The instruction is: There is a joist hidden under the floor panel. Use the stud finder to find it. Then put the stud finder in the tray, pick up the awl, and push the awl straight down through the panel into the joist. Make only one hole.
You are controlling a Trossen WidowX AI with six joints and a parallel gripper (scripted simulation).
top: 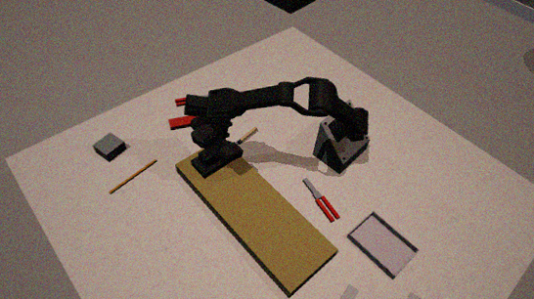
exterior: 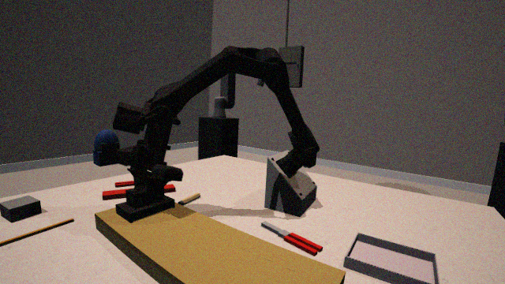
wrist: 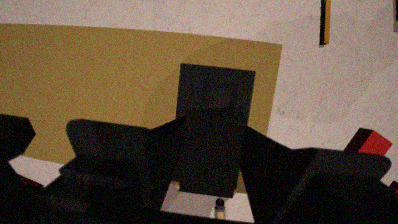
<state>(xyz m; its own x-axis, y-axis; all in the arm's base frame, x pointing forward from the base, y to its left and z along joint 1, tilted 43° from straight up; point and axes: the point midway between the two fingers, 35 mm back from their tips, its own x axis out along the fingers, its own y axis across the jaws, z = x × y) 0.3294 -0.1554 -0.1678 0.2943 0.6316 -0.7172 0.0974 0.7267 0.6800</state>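
My gripper tip is 540 mm to the right of the grey tray, 160 mm past it and 50 mm above it. The rest, counted from my gripper tip: red level (190 mm to the right, 130 mm behind, 50 mm below); then stud finder (20 mm above, 10 mm ahead); then awl (160 mm behind, 60 mm below, 20 mm to the right).
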